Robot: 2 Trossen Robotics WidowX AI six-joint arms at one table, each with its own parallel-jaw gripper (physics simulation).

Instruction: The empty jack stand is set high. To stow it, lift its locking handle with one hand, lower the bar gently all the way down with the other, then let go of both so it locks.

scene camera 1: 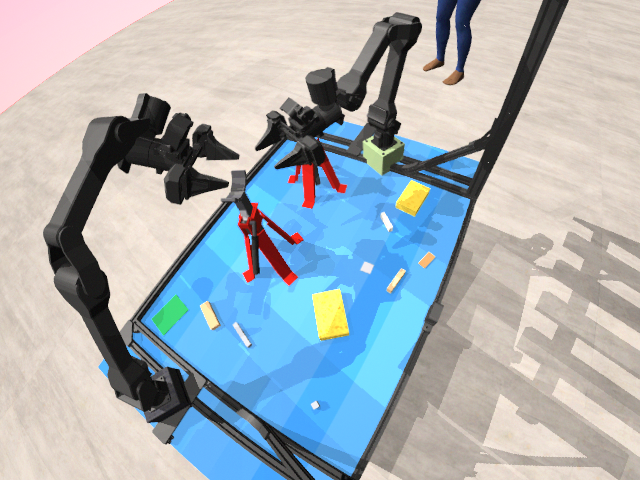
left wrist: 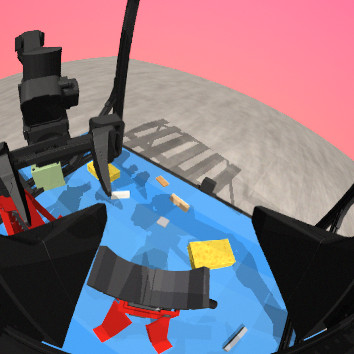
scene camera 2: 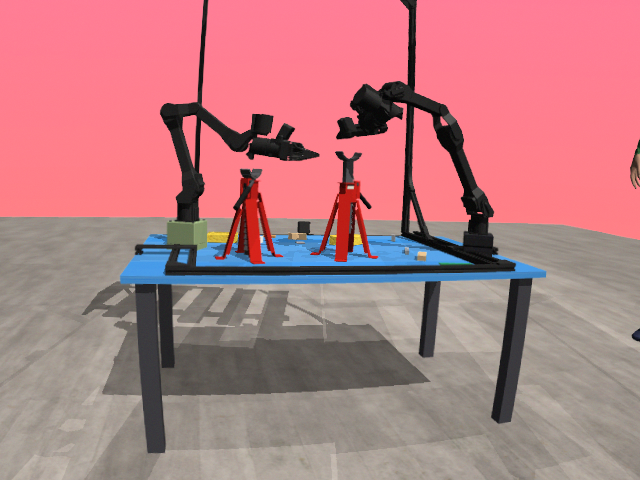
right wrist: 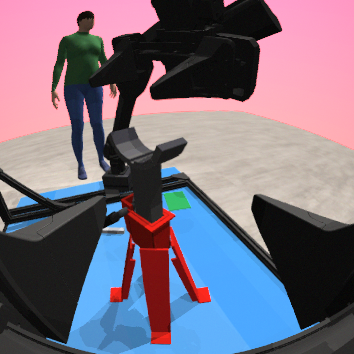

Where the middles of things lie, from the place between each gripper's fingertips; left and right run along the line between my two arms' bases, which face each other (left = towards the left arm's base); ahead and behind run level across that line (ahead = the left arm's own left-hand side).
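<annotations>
The saddle [scene camera 1: 237, 194] is 17 cm below my left hand, and it is also 2 cm ahead of that hand and 1 cm to the left of it. From my left hand I find the green block [scene camera 1: 171, 313] 15 cm ahead, 34 cm to the left and 37 cm below.
As for the saddle and my right hand, the hand is 10 mm past the saddle, 100 mm to the right of it and 110 mm above it. The green block, counted from my right hand, is 120 mm ahead, 310 mm below and 430 mm to the left.
</annotations>
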